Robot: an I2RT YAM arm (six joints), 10 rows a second.
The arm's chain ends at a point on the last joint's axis. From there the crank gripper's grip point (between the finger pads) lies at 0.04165 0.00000 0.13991 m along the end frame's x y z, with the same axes.
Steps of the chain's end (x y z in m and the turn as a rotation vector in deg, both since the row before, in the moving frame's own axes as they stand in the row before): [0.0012, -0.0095, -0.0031, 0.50, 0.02, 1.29]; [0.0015, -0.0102, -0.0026, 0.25, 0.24, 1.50]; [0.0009, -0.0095, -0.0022, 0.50, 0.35, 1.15]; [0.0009, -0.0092, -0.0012, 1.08, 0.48, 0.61]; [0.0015, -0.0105, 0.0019, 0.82, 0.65, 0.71]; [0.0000, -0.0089, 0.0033, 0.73, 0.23, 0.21]
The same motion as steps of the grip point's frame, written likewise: [0.0013, -0.0098, -0.0031, 0.50, 0.02, 1.29]; [0.0021, -0.0097, -0.0028, 0.25, 0.24, 1.50]; [0.0018, -0.0099, -0.0025, 0.50, 0.35, 1.15]; [0.0021, -0.0114, -0.0016, 1.08, 0.48, 0.61]; [0.0031, -0.0120, 0.0014, 0.82, 0.65, 0.71]; [0.0006, -0.0105, 0.0031, 0.73, 0.23, 0.21]
